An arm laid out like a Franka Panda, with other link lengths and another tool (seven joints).
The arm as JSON. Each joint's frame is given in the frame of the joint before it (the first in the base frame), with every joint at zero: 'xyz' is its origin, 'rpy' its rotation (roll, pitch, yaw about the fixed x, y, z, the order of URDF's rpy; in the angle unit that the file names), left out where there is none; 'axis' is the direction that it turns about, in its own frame. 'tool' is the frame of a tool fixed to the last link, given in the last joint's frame.
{
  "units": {
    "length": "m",
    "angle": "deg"
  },
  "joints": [
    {
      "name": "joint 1",
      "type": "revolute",
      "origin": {
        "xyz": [
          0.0,
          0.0,
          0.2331
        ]
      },
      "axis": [
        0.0,
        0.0,
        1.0
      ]
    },
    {
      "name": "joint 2",
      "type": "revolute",
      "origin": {
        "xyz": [
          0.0,
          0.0,
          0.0
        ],
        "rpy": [
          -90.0,
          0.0,
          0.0
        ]
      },
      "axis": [
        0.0,
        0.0,
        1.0
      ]
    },
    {
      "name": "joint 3",
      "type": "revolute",
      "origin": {
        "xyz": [
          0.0,
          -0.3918,
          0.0
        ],
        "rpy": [
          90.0,
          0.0,
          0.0
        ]
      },
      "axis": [
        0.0,
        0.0,
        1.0
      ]
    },
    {
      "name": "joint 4",
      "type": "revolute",
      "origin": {
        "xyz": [
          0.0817,
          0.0,
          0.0
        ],
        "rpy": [
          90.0,
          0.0,
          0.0
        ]
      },
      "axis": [
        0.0,
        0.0,
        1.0
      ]
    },
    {
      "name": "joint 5",
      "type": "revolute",
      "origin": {
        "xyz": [
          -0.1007,
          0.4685,
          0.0
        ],
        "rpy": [
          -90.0,
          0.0,
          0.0
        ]
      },
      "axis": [
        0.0,
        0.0,
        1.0
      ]
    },
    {
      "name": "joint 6",
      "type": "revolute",
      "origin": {
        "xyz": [
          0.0,
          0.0,
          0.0
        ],
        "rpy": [
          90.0,
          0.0,
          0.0
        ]
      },
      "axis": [
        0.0,
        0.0,
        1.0
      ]
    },
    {
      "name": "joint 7",
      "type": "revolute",
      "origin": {
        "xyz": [
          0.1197,
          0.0,
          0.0
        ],
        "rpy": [
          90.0,
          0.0,
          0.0
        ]
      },
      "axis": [
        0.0,
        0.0,
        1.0
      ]
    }
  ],
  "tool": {
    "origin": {
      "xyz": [
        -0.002,
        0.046,
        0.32
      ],
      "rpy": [
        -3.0,
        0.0,
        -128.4
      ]
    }
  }
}
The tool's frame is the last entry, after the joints.
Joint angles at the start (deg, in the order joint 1, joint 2, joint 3, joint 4, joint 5, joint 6, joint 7):
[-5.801 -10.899 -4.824 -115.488 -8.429 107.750 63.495]
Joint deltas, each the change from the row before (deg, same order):
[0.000 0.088 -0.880 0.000 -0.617 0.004 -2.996]
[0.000 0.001 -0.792 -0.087 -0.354 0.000 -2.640]
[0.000 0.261 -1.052 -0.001 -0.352 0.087 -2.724]
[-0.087 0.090 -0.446 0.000 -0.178 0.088 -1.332]
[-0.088 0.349 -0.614 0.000 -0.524 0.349 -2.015]
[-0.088 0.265 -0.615 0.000 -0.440 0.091 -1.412]
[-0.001 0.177 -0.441 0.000 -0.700 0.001 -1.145]
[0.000 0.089 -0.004 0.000 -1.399 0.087 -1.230]
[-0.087 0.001 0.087 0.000 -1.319 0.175 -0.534]
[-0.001 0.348 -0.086 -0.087 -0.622 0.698 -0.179]
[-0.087 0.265 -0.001 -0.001 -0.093 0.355 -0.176]
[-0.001 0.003 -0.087 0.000 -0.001 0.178 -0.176]
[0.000 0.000 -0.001 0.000 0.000 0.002 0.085]
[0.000 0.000 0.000 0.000 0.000 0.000 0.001]
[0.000 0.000 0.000 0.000 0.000 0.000 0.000]
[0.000 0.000 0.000 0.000 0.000 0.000 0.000]
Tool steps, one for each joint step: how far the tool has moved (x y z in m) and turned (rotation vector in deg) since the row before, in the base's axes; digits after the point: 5 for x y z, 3 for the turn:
[-0.00221 -0.01388 -0.00028 -0.506 0.585 2.259]
[-0.00258 -0.01129 -0.00055 -0.240 0.513 1.927]
[-0.00231 -0.01402 -0.00226 -0.185 0.622 1.764]
[-0.00108 -0.00706 -0.00062 -0.117 0.230 0.851]
[-0.00014 -0.01105 -0.00238 -0.444 0.421 1.489]
[-0.00190 -0.00996 -0.00212 -0.309 0.491 0.834]
[-0.00183 -0.00833 -0.00099 -0.562 0.529 0.886]
[-0.00018 -0.00743 0.00128 -1.303 0.578 1.609]
[0.00010 -0.00653 0.00231 -1.270 0.274 0.923]
[0.00292 -0.00417 -0.00229 -0.636 -0.044 0.417]
[0.00182 -0.00167 -0.00192 -0.125 -0.012 0.189]
[0.00065 -0.00111 0.00025 -0.021 -0.128 0.124]
[-0.00003 0.00005 -0.00001 0.000 -0.021 -0.083]
[0.00000 0.00000 0.00000 0.000 0.000 -0.001]
[0.00000 0.00000 0.00000 0.000 0.000 0.000]
[0.00000 0.00000 0.00000 0.000 0.000 0.000]

